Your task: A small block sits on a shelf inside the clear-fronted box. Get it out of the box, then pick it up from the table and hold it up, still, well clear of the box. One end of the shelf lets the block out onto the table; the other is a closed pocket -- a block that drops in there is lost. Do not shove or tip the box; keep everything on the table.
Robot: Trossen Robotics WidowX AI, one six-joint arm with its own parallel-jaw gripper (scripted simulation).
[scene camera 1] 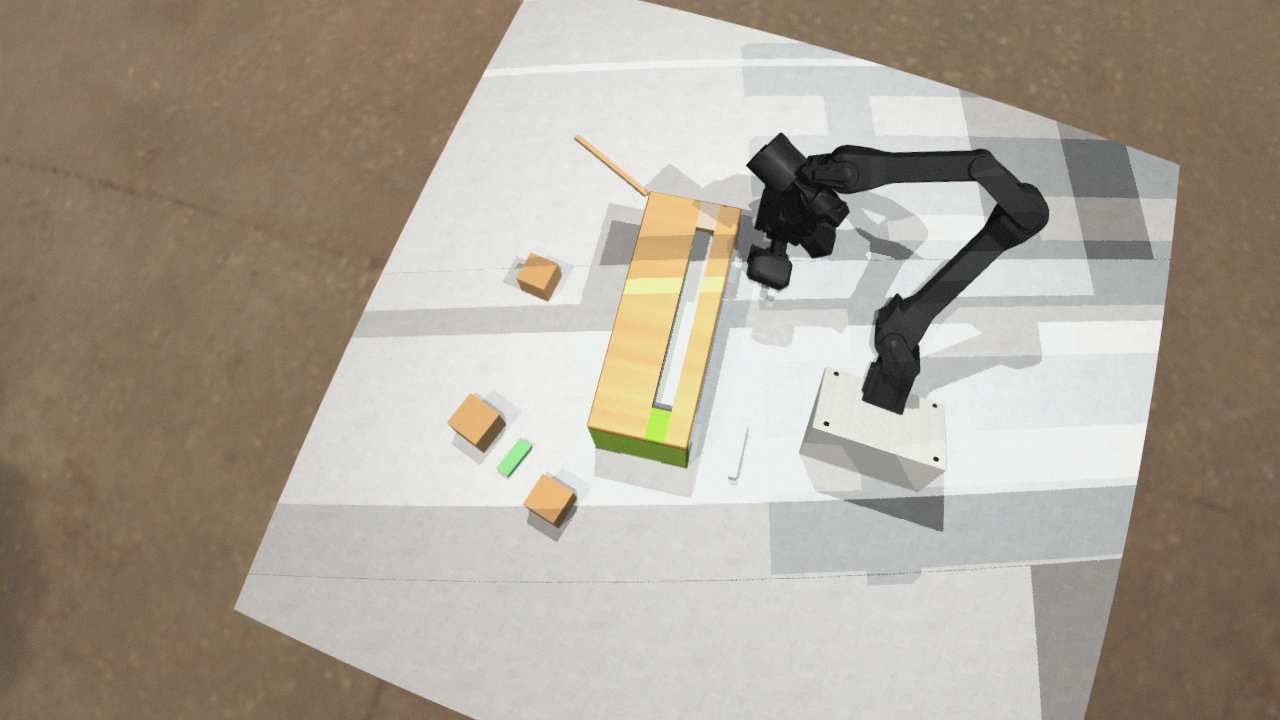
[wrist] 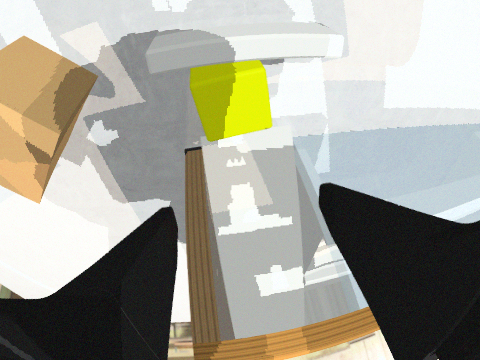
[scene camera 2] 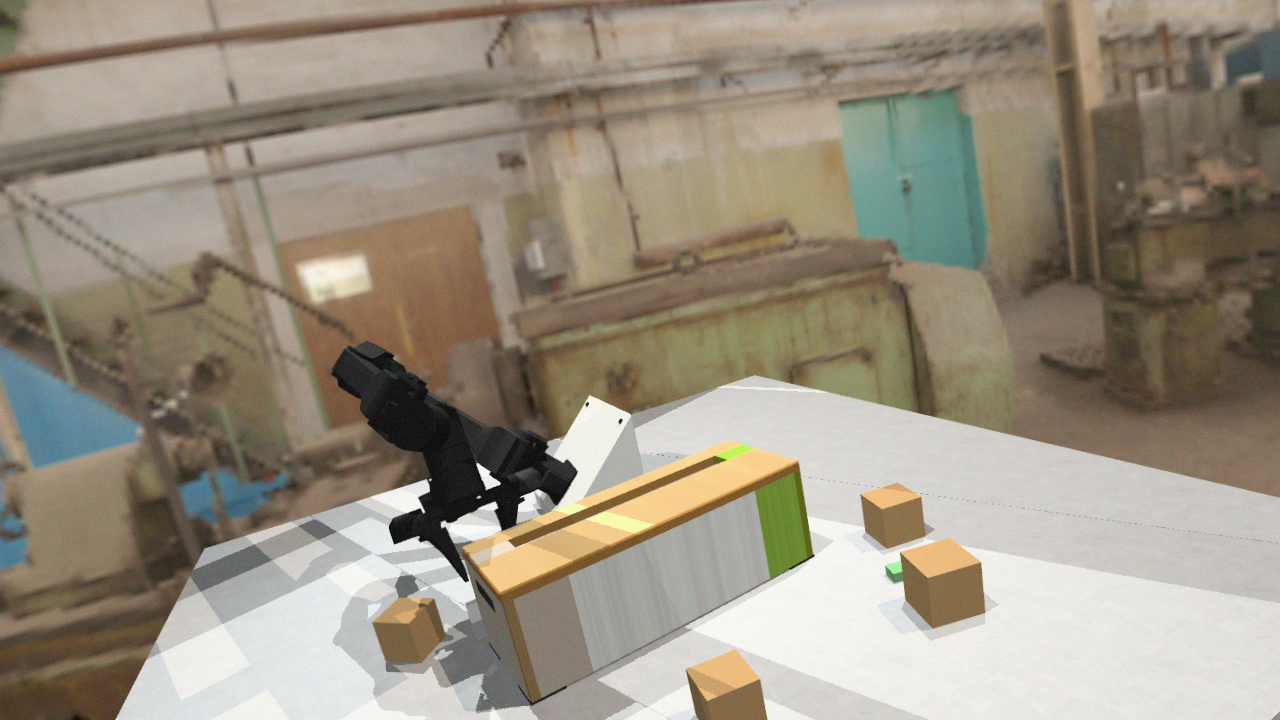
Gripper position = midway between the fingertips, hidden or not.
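I find my gripper (scene camera 2: 491, 571) here, and the same gripper is visible at (scene camera 1: 753, 245) and at (wrist: 248, 206). There is a wooden box (scene camera 2: 599, 578), which I can also see at (scene camera 1: 649, 395) and at (wrist: 263, 269). A tan cube (scene camera 2: 409, 630) is part of the scene as well. Then I see a yellow block (wrist: 232, 99). Scene camera 1 does not show the block, hidden by my gripper, and scene camera 2 misses the block, which is hidden by the wooden box.
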